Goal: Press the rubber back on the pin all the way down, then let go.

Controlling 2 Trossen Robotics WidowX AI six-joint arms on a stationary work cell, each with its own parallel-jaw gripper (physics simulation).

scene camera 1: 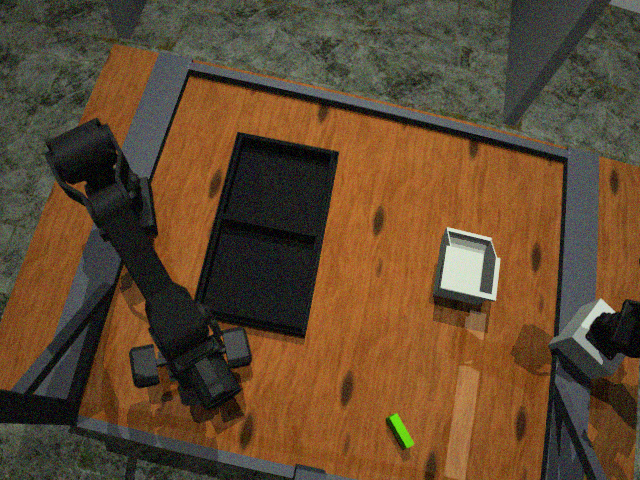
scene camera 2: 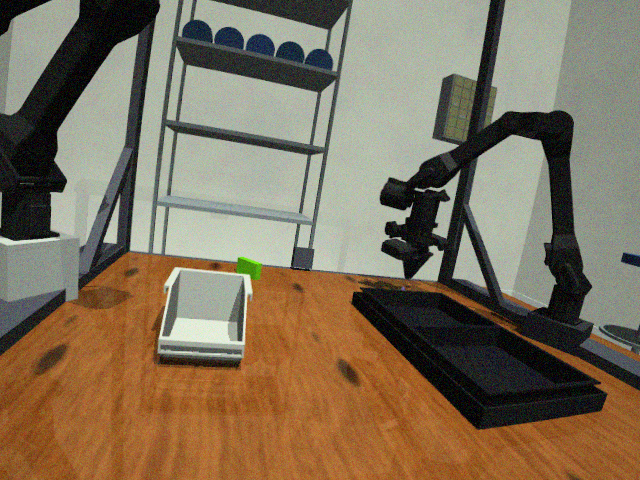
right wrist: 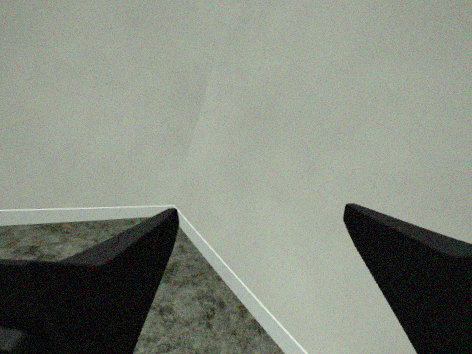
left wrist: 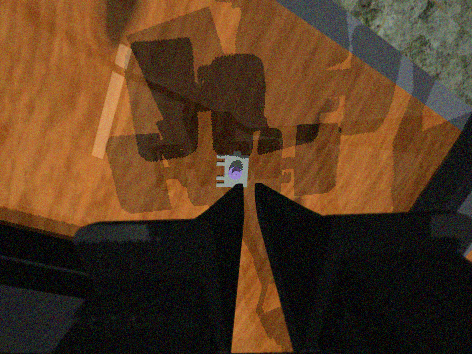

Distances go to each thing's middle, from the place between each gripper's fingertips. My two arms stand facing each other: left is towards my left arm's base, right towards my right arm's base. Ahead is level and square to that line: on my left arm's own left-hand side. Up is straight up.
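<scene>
From my left hand, the black two-compartment tray point(scene camera 1: 260, 266) is 50 mm to the right, 290 mm ahead and 20 mm below. The white bin point(scene camera 2: 205, 314) is 320 mm ahead of that same left hand and 430 mm to the right of it.
My right hand, measured from the white bin, is 20 mm past it, 570 mm to the right of it and 380 mm above it. As for the black two-compartment tray, I find it 50 mm behind my right hand, 950 mm to the left of it and 400 mm below it.
</scene>
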